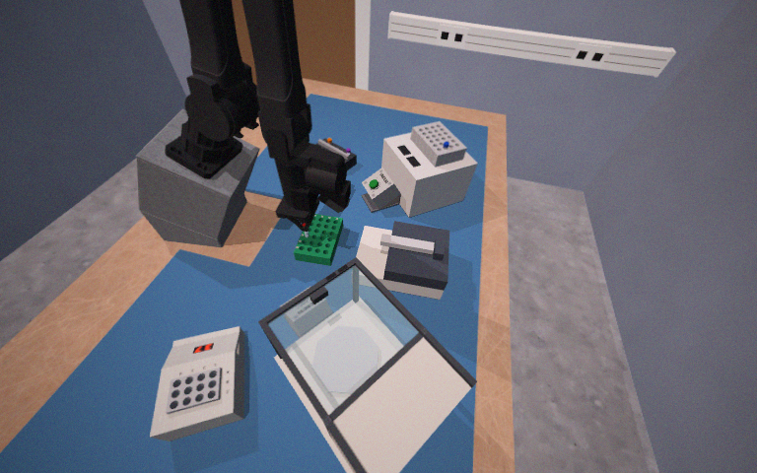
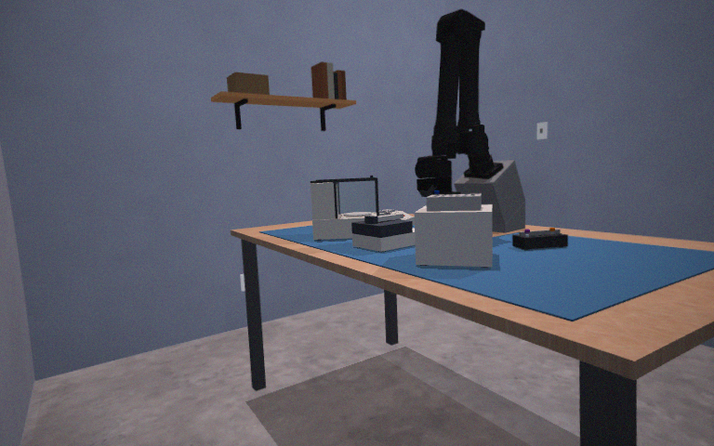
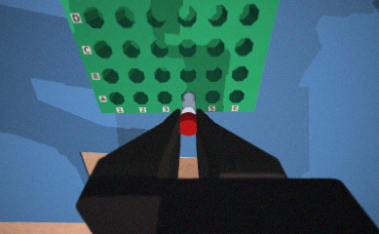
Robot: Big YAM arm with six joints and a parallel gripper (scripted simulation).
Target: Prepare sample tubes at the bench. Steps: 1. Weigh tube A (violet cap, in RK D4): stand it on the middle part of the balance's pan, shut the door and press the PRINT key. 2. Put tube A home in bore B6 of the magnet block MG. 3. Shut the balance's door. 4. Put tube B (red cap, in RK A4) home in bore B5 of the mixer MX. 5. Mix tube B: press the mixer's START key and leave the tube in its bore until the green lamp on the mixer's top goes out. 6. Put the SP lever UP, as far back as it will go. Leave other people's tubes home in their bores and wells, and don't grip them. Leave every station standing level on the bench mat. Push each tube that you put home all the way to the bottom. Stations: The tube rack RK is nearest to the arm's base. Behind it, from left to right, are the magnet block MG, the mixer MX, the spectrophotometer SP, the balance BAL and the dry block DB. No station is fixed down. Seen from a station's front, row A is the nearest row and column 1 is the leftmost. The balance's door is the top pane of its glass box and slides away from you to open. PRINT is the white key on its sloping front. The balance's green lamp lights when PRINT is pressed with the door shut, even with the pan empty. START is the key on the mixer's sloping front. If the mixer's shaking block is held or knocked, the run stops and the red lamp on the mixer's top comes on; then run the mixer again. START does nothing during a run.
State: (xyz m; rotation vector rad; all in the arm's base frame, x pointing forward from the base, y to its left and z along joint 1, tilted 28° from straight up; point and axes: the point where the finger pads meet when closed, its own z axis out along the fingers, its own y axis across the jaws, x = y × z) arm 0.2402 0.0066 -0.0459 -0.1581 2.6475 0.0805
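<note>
The green rack RK is 50 mm below my hand, 30 mm ahead of it and 10 mm to the left of it. The rest, counted from my hand: SP lever 240 mm ahead, 30 mm above, 10 mm to the left; then white print key 170 mm to the right, 80 mm ahead, 10 mm above; then green start key 190 mm to the left, 100 mm ahead, 10 mm above.
</note>
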